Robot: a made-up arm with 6 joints.
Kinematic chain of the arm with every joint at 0, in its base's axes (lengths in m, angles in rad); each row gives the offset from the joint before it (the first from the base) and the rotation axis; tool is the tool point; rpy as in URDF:
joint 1: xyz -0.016 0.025 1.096 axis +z
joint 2: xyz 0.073 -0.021 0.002 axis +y
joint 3: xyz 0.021 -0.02 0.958 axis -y
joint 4: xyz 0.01 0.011 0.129 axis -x
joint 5: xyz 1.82 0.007 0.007 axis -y
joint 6: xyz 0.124 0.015 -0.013 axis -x
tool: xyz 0.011 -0.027 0.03 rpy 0 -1.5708 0
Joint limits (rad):
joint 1: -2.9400..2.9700
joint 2: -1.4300..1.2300
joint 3: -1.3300..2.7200
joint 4: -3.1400..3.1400
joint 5: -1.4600..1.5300
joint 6: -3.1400..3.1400
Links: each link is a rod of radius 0.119 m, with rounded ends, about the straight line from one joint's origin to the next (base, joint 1, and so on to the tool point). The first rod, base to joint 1, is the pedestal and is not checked.
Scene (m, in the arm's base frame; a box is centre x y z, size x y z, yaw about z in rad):
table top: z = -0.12
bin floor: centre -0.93 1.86 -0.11 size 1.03 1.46 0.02 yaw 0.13
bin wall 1: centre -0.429 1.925 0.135 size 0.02 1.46 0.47 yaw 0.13
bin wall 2: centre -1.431 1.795 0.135 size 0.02 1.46 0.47 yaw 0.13
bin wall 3: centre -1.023 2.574 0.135 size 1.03 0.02 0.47 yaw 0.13
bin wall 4: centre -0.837 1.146 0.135 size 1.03 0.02 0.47 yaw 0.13
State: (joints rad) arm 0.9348 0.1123 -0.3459 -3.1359 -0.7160 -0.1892
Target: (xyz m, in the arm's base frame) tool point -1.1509 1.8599 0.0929
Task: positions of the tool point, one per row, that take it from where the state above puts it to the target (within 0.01 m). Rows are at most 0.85 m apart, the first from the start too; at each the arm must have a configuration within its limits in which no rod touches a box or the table.
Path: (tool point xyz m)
1: 0.8661 1.9599 1.2989
2: 0.4462 2.1945 1.2139
3: -0.0340 2.3281 1.1161
4: -0.6514 2.2260 0.6015
5: -1.1508 1.8599 0.0928

